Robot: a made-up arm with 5 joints.
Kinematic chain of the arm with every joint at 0, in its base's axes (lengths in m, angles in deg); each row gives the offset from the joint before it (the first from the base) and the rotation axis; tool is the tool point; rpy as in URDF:
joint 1: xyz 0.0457 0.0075 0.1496 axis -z
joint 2: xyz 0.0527 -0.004 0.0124 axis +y
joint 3: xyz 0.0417 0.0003 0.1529 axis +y
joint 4: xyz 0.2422 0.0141 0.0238 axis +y
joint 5: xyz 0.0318 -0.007 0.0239 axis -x
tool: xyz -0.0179 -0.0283 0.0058 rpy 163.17 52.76 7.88
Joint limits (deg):
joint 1: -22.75..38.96
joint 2: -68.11..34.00
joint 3: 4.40..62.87
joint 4: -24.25..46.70
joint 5: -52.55..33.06
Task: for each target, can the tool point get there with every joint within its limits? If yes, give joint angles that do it. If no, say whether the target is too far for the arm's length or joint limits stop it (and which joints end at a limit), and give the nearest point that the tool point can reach.
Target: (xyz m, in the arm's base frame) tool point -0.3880 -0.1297 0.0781
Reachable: no: joint limits stop it (at a limit: joint 1, joint 2, joint 3, joint 4) | nearest point 0.1579 -0.1074 0.0095 | short by 0.551 m
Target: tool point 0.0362 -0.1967 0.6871
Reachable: no: too far | nearest point 0.1132 -0.0692 0.5311 | short by 0.216 m
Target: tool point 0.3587 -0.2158 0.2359
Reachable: yes | joints 32.51 15.59 13.28 -9.73 23.97
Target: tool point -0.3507 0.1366 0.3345
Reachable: no: joint limits stop it (at a limit: joint 1, joint 2, joint 3, joint 4, joint 5) | nearest point 0.0105 0.0139 0.5009 | short by 0.416 m
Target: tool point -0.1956 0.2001 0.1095
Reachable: no: joint limits stop it (at a limit: joint 1, joint 2, joint 3, joint 4, joint 5) | nearest point 0.1996 0.0521 0.0099 | short by 0.434 m
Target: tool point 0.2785 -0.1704 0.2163
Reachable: yes | joints 33.32 -14.37 44.53 10.96 -44.91
